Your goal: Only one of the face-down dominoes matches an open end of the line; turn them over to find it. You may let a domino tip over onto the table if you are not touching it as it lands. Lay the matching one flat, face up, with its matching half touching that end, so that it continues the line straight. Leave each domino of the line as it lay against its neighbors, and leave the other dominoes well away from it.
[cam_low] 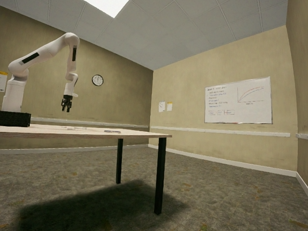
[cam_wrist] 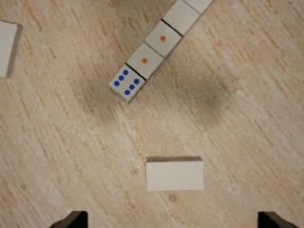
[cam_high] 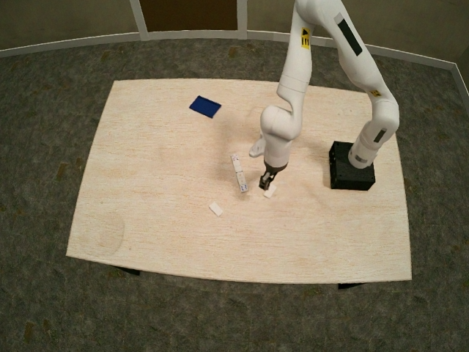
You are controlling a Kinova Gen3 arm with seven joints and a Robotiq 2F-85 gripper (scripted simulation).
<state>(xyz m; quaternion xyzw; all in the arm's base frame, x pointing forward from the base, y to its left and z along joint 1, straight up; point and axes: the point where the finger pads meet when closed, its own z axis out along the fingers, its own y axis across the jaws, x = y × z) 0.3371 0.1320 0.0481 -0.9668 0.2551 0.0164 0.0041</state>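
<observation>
My gripper is now 14 cm above the white domino.
</observation>
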